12 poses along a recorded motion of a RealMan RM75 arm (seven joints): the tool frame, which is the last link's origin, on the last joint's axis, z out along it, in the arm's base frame.
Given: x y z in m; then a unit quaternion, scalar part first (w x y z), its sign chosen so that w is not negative.
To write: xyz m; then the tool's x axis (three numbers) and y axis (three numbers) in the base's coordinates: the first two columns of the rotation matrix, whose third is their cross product. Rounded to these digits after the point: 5 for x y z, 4 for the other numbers.
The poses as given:
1: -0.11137 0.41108 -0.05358 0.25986 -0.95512 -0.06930 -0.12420
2: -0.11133 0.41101 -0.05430 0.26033 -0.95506 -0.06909 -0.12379
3: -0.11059 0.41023 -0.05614 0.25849 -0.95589 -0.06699 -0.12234
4: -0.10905 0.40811 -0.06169 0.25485 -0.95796 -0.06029 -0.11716
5: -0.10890 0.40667 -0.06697 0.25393 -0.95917 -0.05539 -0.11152
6: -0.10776 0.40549 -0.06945 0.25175 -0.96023 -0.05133 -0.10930
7: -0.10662 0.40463 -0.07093 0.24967 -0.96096 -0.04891 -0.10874
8: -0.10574 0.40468 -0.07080 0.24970 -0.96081 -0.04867 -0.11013
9: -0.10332 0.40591 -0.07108 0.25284 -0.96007 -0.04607 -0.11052
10: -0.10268 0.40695 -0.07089 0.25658 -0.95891 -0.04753 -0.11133
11: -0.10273 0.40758 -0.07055 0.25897 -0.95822 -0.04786 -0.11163
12: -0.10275 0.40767 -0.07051 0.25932 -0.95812 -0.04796 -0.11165
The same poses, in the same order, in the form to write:
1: -0.11137 0.41108 -0.05358 0.9595 0.0678 0.2733 0.1969 -0.8553 -0.4792
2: -0.11133 0.41101 -0.05430 0.9598 0.0675 0.2724 0.1964 -0.8549 -0.4802
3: -0.11059 0.41023 -0.05614 0.9611 0.0648 0.2685 0.1913 -0.8574 -0.4778
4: -0.10905 0.40811 -0.06169 0.9653 0.0558 0.2552 0.1752 -0.8628 -0.4741
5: -0.10890 0.40667 -0.06697 0.9690 0.0496 0.2421 0.1629 -0.8649 -0.4748
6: -0.10776 0.40549 -0.06945 0.9708 0.0435 0.2358 0.1536 -0.8680 -0.4723
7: -0.10662 0.40463 -0.07093 0.9716 0.0397 0.2334 0.1483 -0.8705 -0.4692
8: -0.10574 0.40468 -0.07080 0.9710 0.0385 0.2359 0.1485 -0.8706 -0.4691
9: -0.10332 0.40591 -0.07108 0.9713 0.0326 0.2355 0.1443 -0.8679 -0.4753
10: -0.10268 0.40695 -0.07089 0.9707 0.0340 0.2379 0.1483 -0.8638 -0.4815
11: -0.10273 0.40758 -0.07055 0.9705 0.0339 0.2387 0.1495 -0.8613 -0.4856
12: -0.10275 0.40767 -0.07051 0.9705 0.0340 0.2388 0.1498 -0.8609 -0.4862
